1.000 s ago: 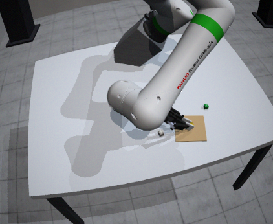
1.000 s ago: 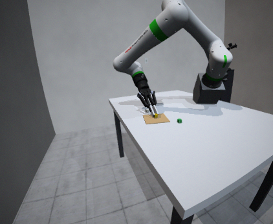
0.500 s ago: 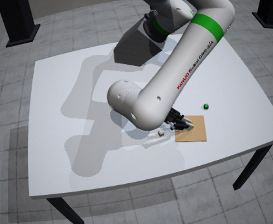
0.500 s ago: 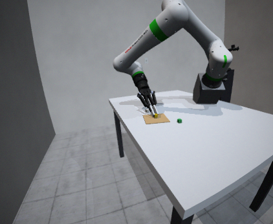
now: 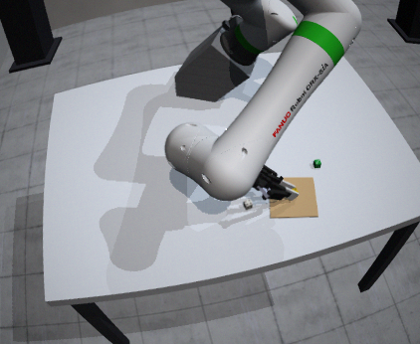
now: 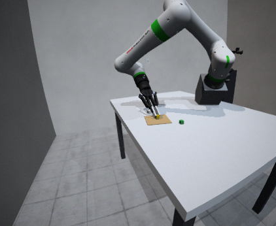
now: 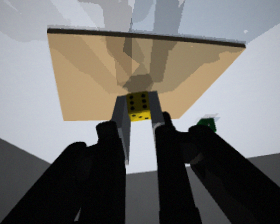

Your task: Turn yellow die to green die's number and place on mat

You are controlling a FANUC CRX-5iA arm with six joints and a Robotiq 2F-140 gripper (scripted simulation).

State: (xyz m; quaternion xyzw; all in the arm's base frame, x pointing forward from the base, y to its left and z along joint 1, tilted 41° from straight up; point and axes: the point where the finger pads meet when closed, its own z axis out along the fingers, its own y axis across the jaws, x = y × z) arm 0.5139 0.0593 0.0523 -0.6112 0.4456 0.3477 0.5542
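Right now my hand is 40 mm above the tan mat and 20 mm to the right of it. From my hand the other things lie so: yellow die 20 mm to the left, 20 mm below, 10 mm behind; white die 110 mm to the right, 30 mm below, 10 mm ahead; green die 120 mm to the left, 110 mm behind, 30 mm below.
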